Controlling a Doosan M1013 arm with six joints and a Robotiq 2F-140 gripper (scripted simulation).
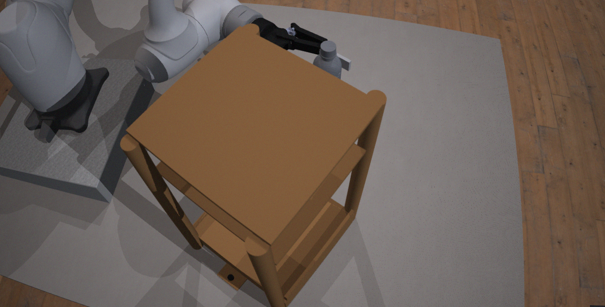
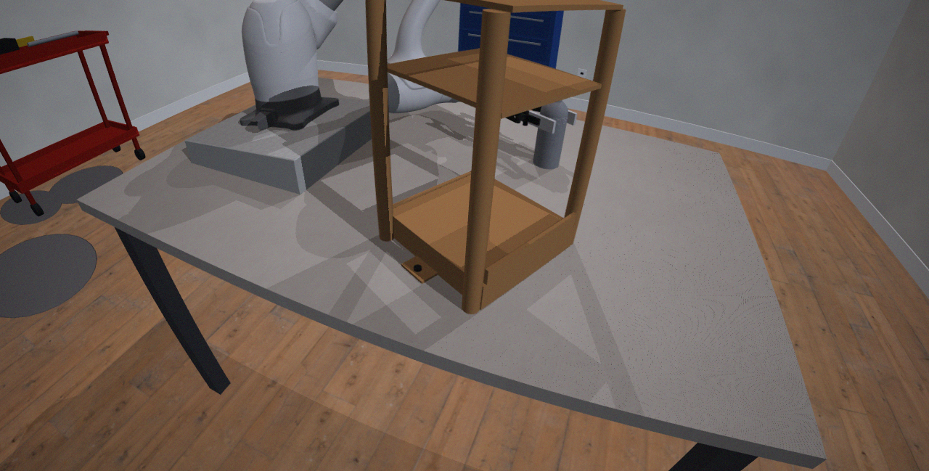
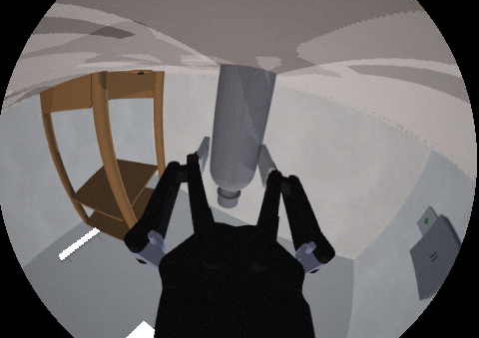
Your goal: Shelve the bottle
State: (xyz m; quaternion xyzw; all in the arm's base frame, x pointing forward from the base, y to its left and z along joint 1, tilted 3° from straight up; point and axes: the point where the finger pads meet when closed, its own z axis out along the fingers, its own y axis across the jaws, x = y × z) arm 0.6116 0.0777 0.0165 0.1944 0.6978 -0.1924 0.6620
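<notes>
My gripper is now 10 mm below the grey bottle. The rest, counted from my hand: brown shelving unit (310 mm to the right, 80 mm behind, 80 mm above).
</notes>
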